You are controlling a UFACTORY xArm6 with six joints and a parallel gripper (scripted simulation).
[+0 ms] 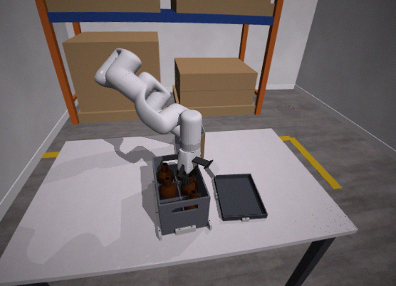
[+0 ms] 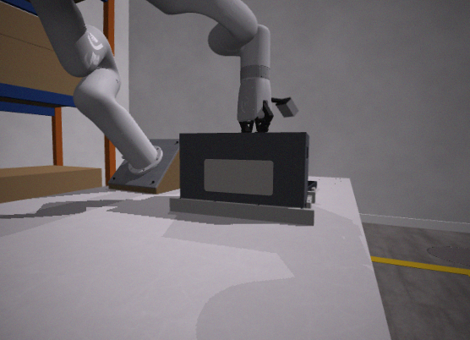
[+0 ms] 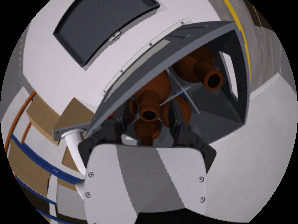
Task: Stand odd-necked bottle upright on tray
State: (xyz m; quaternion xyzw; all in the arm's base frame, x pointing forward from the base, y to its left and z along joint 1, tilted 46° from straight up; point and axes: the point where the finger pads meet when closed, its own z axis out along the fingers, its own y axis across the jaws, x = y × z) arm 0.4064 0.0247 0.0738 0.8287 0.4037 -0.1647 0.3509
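Right now the dark grey crate is 1 cm ahead of my hand, 5 cm to the right of it and 8 cm below it. Also, from my hand: glass bottle: 9 cm behind, 1 cm to the right, 7 cm below; dark tray: 1 cm behind, 23 cm to the left, 15 cm below.
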